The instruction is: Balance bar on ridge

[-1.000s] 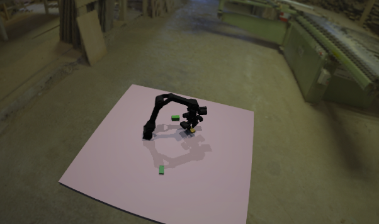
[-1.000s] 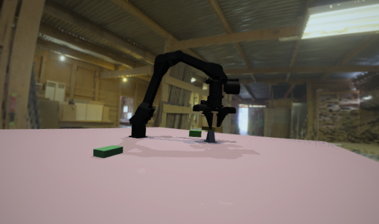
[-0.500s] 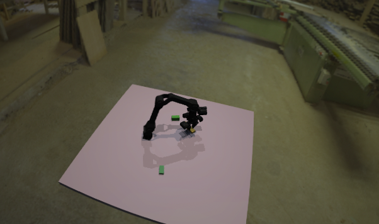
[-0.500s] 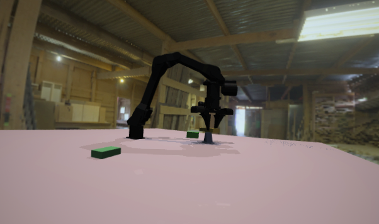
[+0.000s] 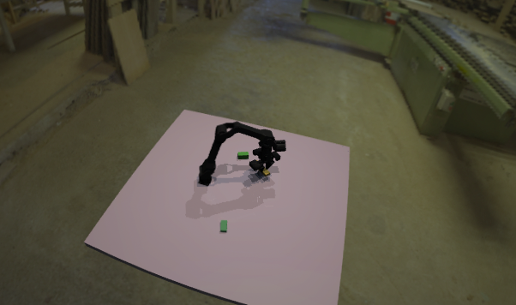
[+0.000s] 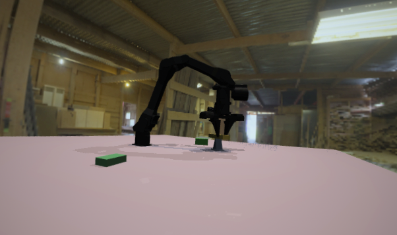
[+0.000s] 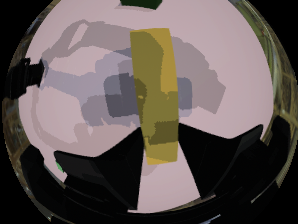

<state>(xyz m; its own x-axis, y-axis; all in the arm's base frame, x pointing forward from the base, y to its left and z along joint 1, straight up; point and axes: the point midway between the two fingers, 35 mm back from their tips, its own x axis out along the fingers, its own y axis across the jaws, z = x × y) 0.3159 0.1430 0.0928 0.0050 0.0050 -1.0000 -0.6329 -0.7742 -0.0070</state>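
My gripper tip is 20 mm to the right of the yellow bar and 20 mm past it. Round my gripper tip: green block (420 mm to the right, 100 mm behind, 50 mm below).
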